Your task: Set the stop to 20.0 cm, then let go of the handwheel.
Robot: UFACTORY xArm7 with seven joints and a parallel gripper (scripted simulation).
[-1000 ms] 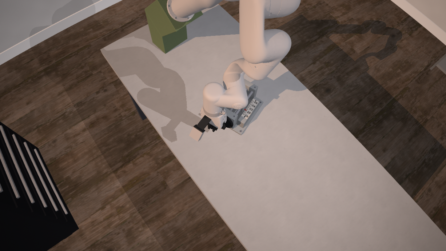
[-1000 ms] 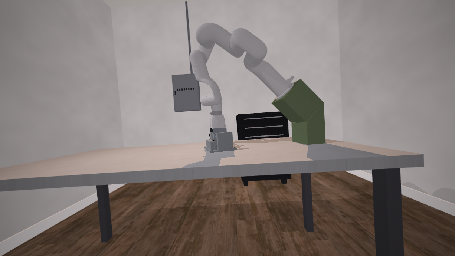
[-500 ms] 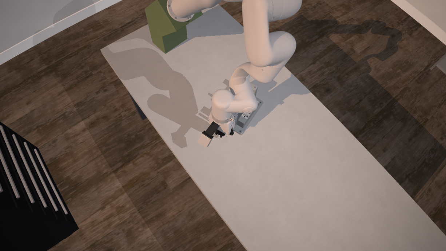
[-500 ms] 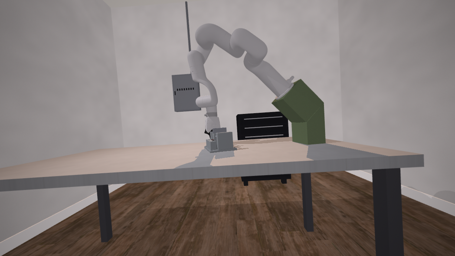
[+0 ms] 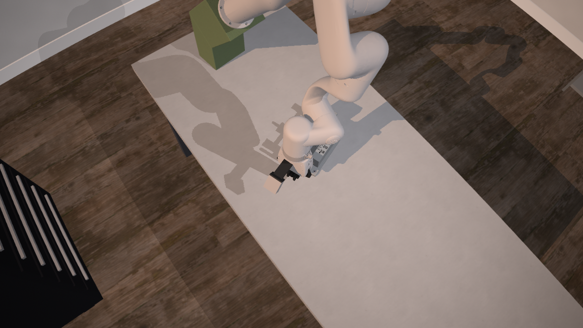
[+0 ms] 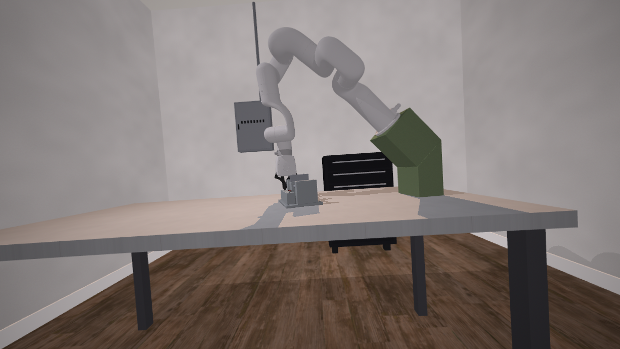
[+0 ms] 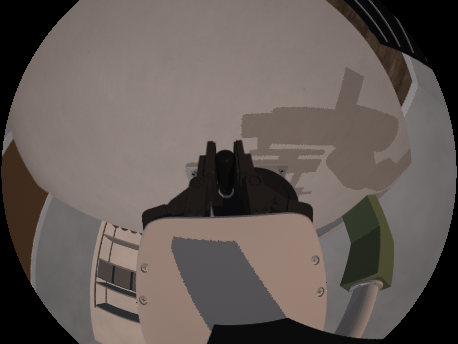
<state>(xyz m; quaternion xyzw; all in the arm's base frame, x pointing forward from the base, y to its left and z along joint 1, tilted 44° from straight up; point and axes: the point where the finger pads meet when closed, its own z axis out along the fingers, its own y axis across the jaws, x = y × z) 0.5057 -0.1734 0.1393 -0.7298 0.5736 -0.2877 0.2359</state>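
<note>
Now: the black handwheel 20 mm to the left of my hand and 10 mm behind it. The rest, counted from my hand: handwheel knob (10 mm to the left); grey stop block (130 mm to the left, 50 mm behind, 20 mm above).
</note>
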